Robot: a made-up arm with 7 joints. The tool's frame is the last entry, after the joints.
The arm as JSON. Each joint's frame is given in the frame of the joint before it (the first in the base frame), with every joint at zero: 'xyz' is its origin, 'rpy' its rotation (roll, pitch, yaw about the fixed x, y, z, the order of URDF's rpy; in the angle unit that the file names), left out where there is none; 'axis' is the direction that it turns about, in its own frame. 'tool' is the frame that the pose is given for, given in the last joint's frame.
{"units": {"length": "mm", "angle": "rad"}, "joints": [
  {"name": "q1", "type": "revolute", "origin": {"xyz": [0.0, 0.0, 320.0]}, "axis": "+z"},
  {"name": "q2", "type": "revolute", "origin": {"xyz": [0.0, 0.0, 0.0]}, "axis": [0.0, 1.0, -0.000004]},
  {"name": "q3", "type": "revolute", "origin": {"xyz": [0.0, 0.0, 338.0]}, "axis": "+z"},
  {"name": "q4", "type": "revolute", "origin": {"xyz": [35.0, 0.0, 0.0]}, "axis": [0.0, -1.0, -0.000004]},
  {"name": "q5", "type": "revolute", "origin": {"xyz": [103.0, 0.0, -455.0]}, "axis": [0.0, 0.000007, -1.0]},
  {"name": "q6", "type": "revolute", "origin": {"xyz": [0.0, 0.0, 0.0]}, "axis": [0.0, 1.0, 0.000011]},
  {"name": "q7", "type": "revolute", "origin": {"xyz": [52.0, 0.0, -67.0]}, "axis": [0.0, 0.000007, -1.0]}
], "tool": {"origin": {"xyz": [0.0, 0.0, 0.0], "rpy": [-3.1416, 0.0, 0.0]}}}
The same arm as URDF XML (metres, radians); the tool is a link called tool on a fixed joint. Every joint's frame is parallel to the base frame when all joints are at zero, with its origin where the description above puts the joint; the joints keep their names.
<robot name="arm">
<link name="base_link"/>
<link name="link1"/>
<link name="link2"/>
<link name="link3"/>
<link name="link4"/>
<link name="link5"/>
<link name="link6"/>
<link name="link7"/>
<link name="tool"/>
<joint name="q1" type="continuous"><parent link="base_link"/><child link="link1"/><origin xyz="0 0 0.32"/><axis xyz="0 0 1"/></joint>
<joint name="q2" type="continuous"><parent link="link1"/><child link="link2"/><origin xyz="0 0 0"/><axis xyz="0 1 0"/></joint>
<joint name="q3" type="continuous"><parent link="link2"/><child link="link3"/><origin xyz="0 0 0.338"/><axis xyz="0 0 1"/></joint>
<joint name="q4" type="continuous"><parent link="link3"/><child link="link4"/><origin xyz="0.035 0 0"/><axis xyz="0 -1 0"/></joint>
<joint name="q5" type="continuous"><parent link="link4"/><child link="link5"/><origin xyz="0.103 0 -0.455"/><axis xyz="0 0 -1"/></joint>
<joint name="q6" type="continuous"><parent link="link5"/><child link="link6"/><origin xyz="0 0 0"/><axis xyz="0 1 0"/></joint>
<joint name="q7" type="continuous"><parent link="link6"/><child link="link7"/><origin xyz="0.052 0 -0.067"/><axis xyz="0 0 -1"/></joint>
<joint name="tool_fixed" type="fixed"><parent link="link7"/><child link="tool"/><origin xyz="0 0 0" rpy="3.1416 0 0"/></joint>
</robot>

